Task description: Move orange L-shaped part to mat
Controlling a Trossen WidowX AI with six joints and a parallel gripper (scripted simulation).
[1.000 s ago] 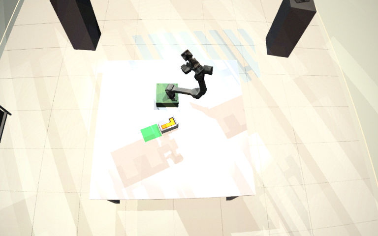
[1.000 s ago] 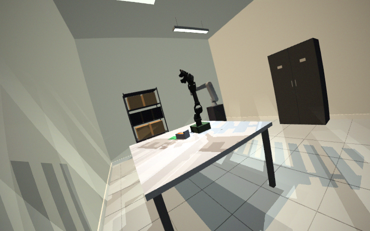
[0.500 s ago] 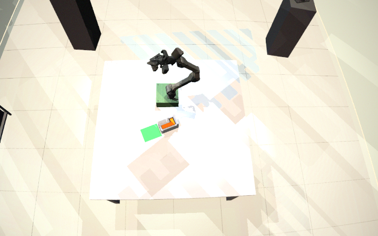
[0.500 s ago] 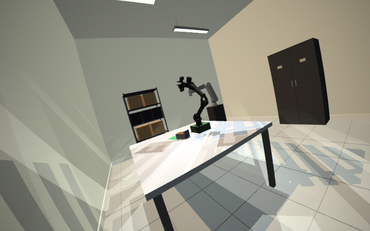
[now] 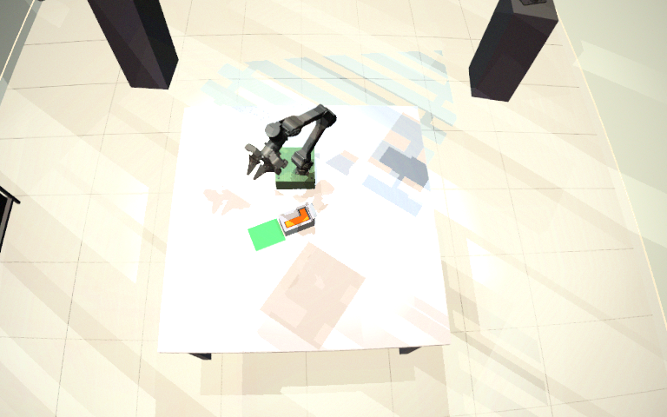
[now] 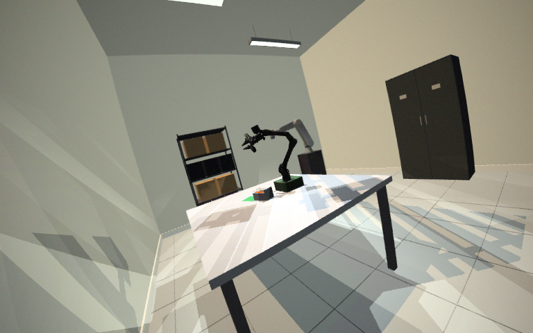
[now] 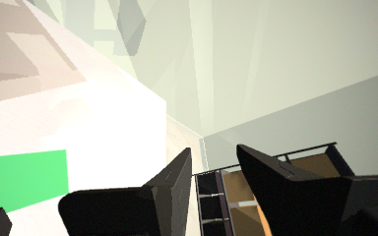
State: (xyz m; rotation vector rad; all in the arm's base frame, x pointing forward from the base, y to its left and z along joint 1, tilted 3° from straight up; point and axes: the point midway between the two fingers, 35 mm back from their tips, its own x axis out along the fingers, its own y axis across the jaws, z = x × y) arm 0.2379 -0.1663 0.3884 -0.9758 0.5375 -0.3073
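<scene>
The orange part lies 3 cm behind my gripper tip, 18 cm to the left of it and 41 cm below it. The rest, counted from my gripper tip: green mat: 5 cm ahead, 3 cm to the left, 48 cm below.
</scene>
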